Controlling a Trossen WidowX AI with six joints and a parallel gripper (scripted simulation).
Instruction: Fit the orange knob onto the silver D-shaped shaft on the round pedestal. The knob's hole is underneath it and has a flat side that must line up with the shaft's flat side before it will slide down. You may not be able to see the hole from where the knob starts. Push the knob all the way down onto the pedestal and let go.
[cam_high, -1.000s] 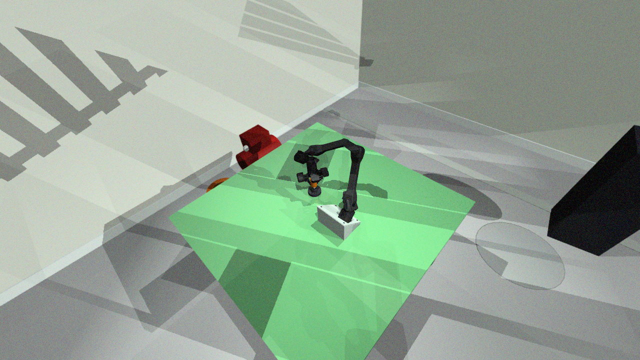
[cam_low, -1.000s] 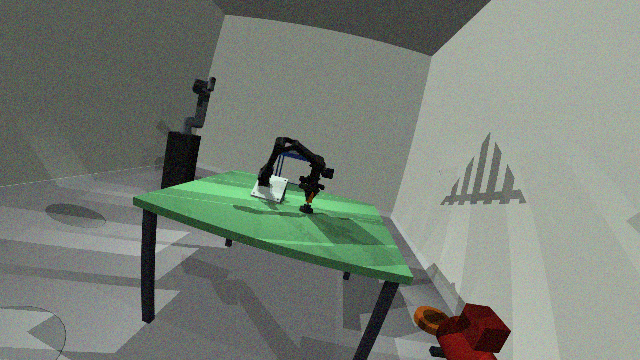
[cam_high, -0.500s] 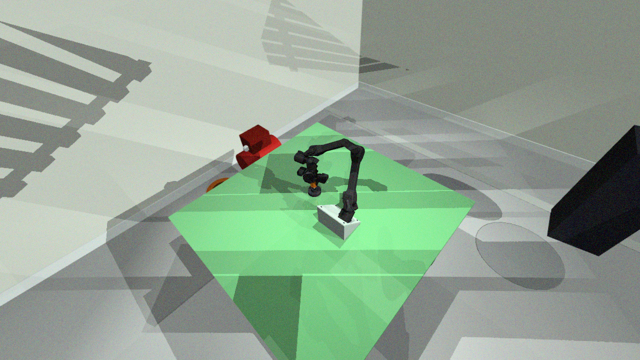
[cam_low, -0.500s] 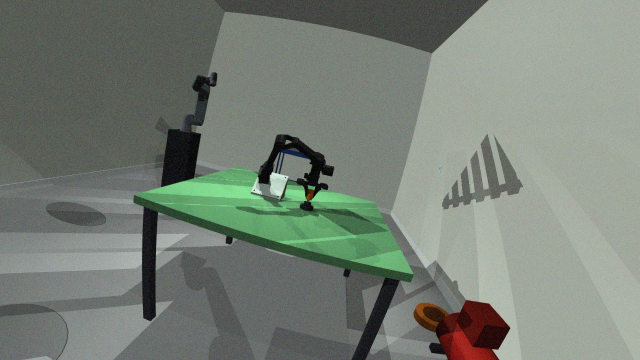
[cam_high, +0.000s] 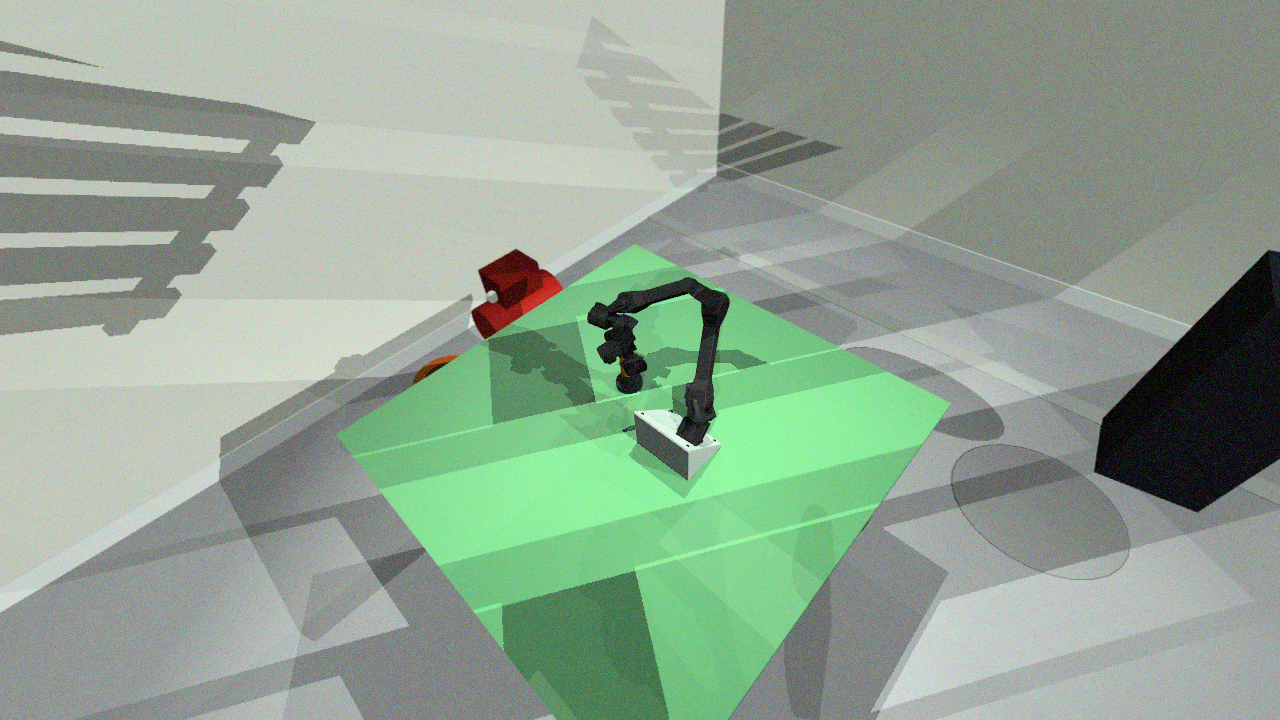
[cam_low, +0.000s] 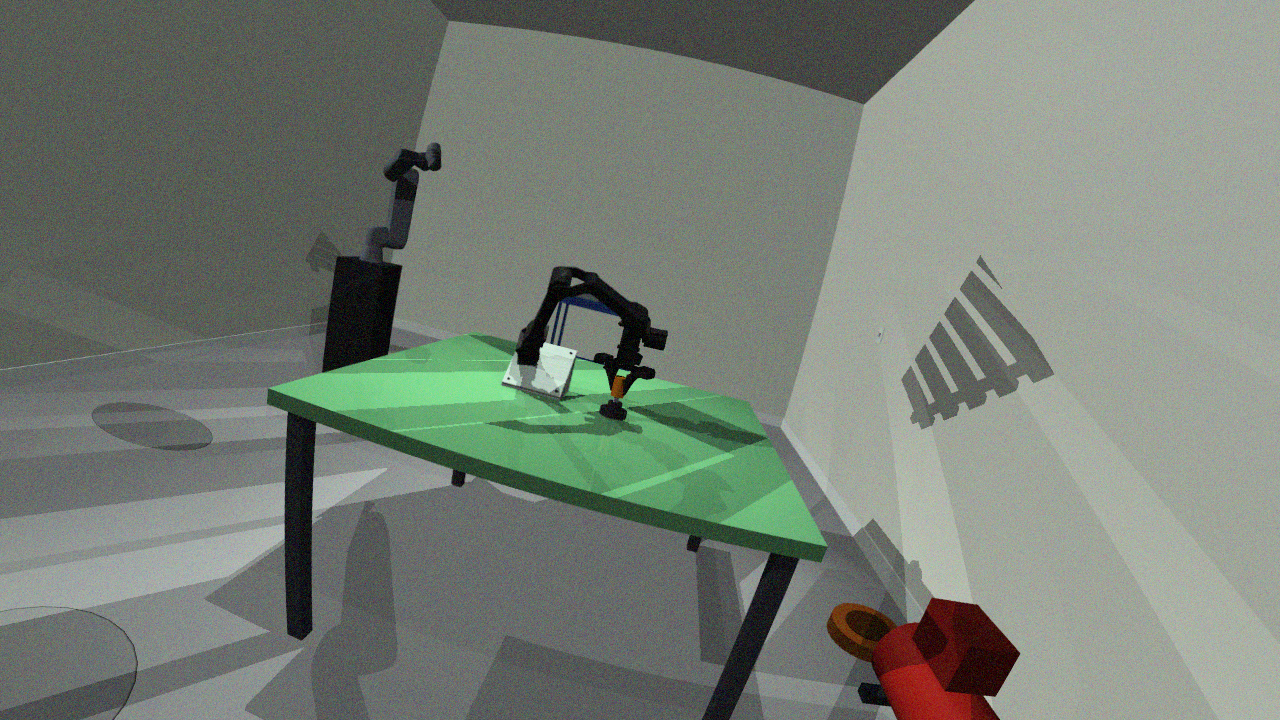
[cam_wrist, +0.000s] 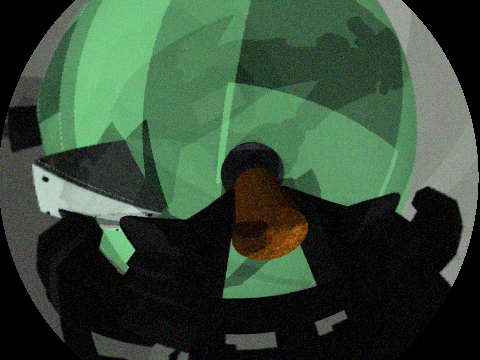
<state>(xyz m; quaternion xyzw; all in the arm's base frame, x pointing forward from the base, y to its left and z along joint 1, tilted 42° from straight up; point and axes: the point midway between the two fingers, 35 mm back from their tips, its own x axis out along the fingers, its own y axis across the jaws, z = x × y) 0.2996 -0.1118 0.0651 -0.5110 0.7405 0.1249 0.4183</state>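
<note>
My gripper tip is 3 cm below the orange knob. Round my gripper tip: dark round pedestal 4 cm below.
</note>
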